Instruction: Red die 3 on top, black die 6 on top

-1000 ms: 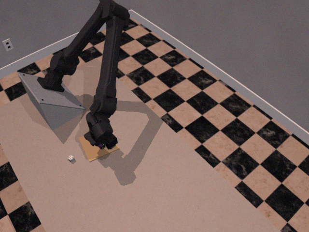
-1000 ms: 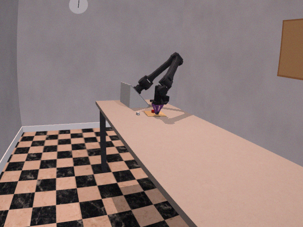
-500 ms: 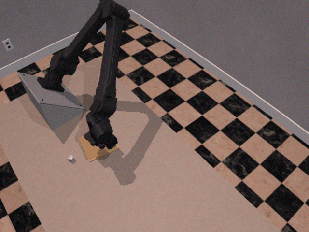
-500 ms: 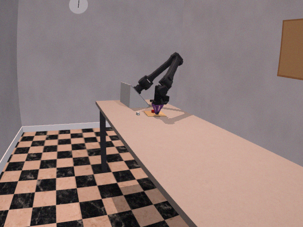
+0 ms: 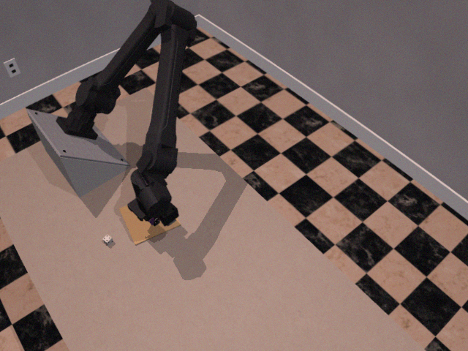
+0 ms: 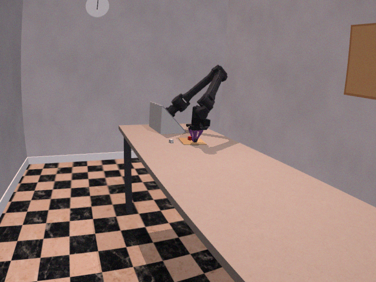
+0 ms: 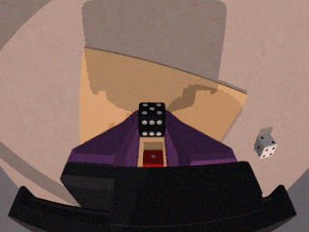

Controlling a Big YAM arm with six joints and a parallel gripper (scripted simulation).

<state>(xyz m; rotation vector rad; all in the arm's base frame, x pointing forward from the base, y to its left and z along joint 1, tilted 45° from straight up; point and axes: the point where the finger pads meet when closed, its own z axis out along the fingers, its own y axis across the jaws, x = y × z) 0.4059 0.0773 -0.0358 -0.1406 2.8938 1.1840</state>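
Now: hand right at the black die. From my hand the other things lie so: orange mat (30 mm behind, 20 mm below); white die (140 mm to the right, 30 mm behind, 10 mm below); red die (50 mm behind, 10 mm to the right).
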